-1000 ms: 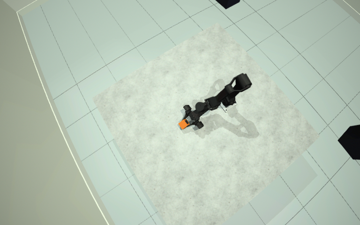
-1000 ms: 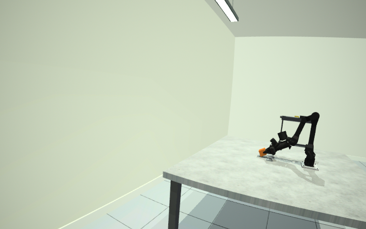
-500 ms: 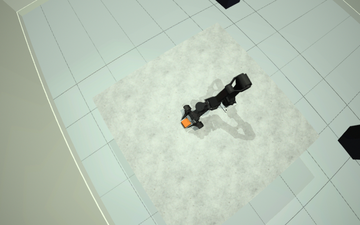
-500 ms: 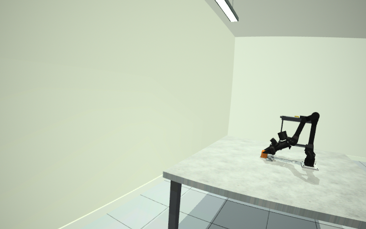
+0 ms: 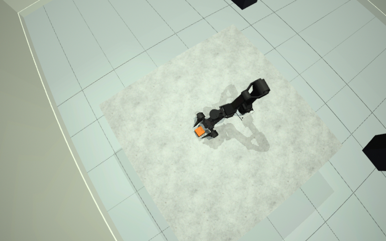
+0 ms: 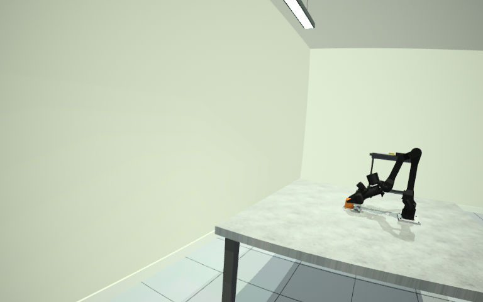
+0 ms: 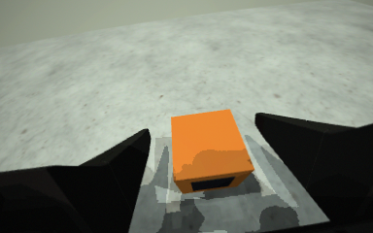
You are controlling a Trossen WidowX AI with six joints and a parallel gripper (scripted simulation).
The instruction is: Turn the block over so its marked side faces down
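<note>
The orange block lies 3 cm behind my gripper tip and 2 cm below it.
</note>
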